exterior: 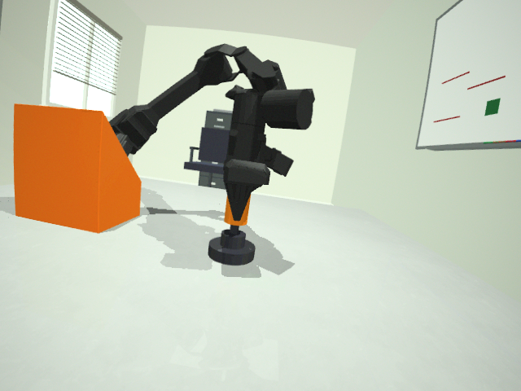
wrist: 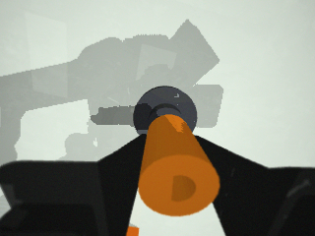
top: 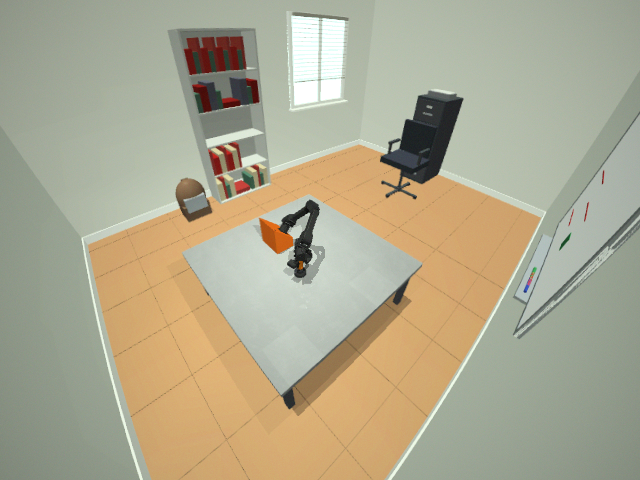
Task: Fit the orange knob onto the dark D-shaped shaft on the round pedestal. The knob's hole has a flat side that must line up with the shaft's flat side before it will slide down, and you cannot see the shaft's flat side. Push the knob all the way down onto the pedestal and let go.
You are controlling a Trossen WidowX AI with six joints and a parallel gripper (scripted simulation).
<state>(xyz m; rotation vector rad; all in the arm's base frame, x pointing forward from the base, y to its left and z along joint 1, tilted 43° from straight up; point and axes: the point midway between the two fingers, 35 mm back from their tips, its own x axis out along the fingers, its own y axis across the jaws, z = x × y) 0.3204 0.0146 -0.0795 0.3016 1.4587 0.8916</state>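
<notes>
Right now my gripper tip is 20 mm below the knob. From my gripper tip the other things lie so: dark pedestal: 40 mm below.
</notes>
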